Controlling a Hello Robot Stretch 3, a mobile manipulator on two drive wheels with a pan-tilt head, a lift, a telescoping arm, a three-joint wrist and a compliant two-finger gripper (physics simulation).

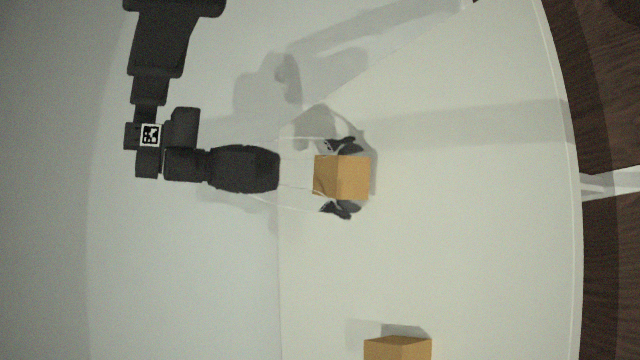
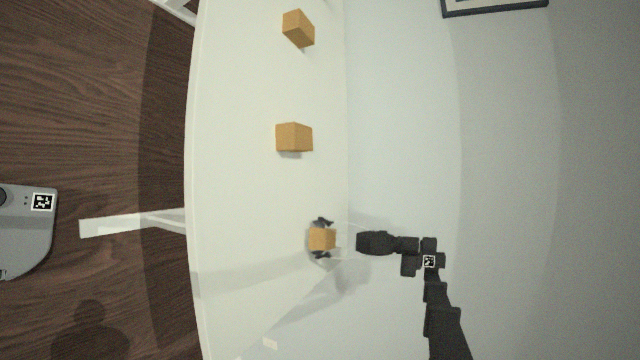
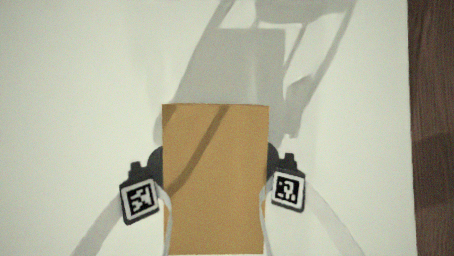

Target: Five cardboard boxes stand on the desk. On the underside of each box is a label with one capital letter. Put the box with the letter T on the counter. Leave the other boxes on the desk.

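Places are measured from the robot's base along level axes (x ahead, y left, z up), in millimetres.
Pixels of known places: gripper, between the fingertips: (image 1: 360,179) (image 2: 312,236).
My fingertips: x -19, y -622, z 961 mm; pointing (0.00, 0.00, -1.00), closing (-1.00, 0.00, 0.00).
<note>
For each thing: its top centre in the pictures, then the offset to it from my fingertips. Level surfaces: height alone.
- plain cardboard box, centre of its top: (image 1: 322,175) (image 2: 332,239) dx -2, dy -5, dz +61 mm
- white desk, height of its surface: dz -11 mm
- further box, centre of its top: (image 2: 307,27) dx +549, dy +197, dz +39 mm
- wooden floor, height of its surface: dz -961 mm
A plain cardboard box (image 1: 352,179) (image 2: 320,241) (image 3: 215,200) is between the fingertips of my gripper (image 1: 344,177) (image 2: 321,239) (image 3: 213,161), which is shut on its two sides. The gripper points down and holds the box over the white desk (image 1: 450,250) (image 2: 240,190) (image 3: 75,75), near the wall side; the gap below it is hard to judge. The box's underside and its label are hidden. Another box (image 1: 397,351) (image 2: 294,137) stands on the desk, and a further box (image 2: 298,28) stands beyond it. Their labels are hidden. The counter does not show.
The wall (image 1: 200,280) (image 2: 400,125) runs along the desk's back edge. The arm (image 1: 160,45) (image 2: 447,330) reaches over to that side. The robot's base (image 2: 25,230) is on the wooden floor (image 2: 75,125). A white desk leg (image 2: 110,224) sticks out near the base.
</note>
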